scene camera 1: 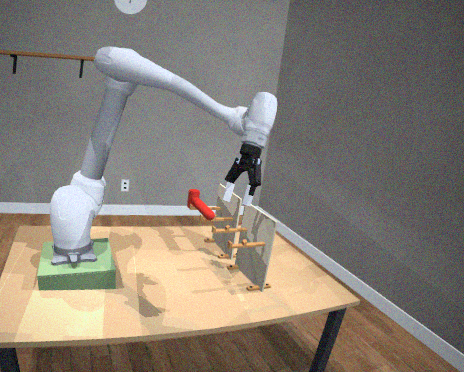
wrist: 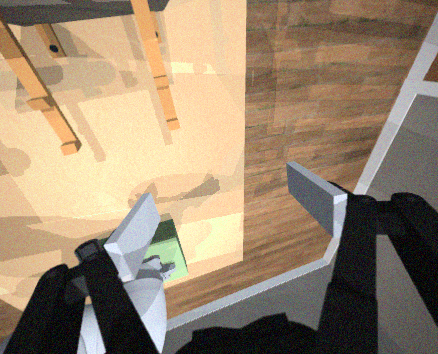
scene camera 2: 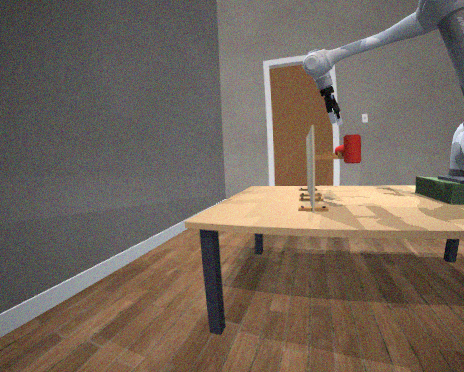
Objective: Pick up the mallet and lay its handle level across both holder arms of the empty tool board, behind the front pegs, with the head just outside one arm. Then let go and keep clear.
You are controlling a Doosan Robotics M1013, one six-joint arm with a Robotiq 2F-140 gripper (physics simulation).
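Observation:
The red mallet [scene camera 1: 202, 206] [scene camera 2: 352, 149] lies across the holder arms of the farther tool board [scene camera 1: 225, 238] in scene camera 1. Its head is outside the arm on scene camera 2's side. Exact handle contact and peg positions are hard to tell. The nearer tool board [scene camera 1: 259, 262] has two bare arms, a near arm [scene camera 1: 255, 244] and a far arm [scene camera 1: 219, 230]. Two bare arms, left [wrist: 55, 120] and right [wrist: 154, 62], show in the wrist view. The gripper [scene camera 1: 238, 194] [scene camera 2: 335, 119] [wrist: 221, 187] is open and empty, above the boards' arms, apart from the mallet.
Both boards stand on the wooden table [scene camera 1: 175, 310] [scene camera 2: 240, 215], with small wooden feet at their bases. The robot's green base block [scene camera 1: 75, 277] [scene camera 2: 440, 191] [wrist: 172, 260] is on the arms' side. A grey wall [scene camera 1: 375, 150] [scene camera 2: 110, 125] stands behind the boards.

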